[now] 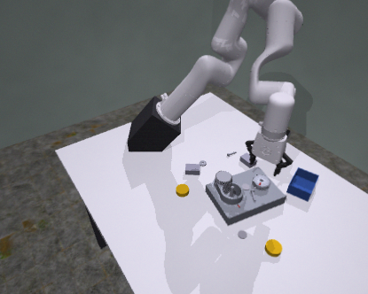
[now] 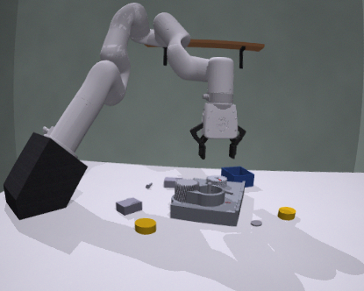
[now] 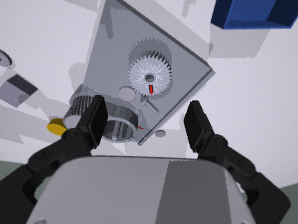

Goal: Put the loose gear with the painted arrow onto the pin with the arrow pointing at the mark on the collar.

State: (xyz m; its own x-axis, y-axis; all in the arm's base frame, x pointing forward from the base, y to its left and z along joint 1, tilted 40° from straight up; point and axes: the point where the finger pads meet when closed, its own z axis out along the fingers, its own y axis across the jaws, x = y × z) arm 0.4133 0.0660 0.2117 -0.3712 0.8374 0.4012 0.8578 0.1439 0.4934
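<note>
My hand is 80 mm above the grey gear. From my hand the other things lie so: screw (220 mm behind, 20 mm to the left, 130 mm below); blue bin (60 mm ahead, 160 mm to the left, 120 mm below); grey disc (130 mm ahead, 170 mm to the right, 130 mm below).
</note>
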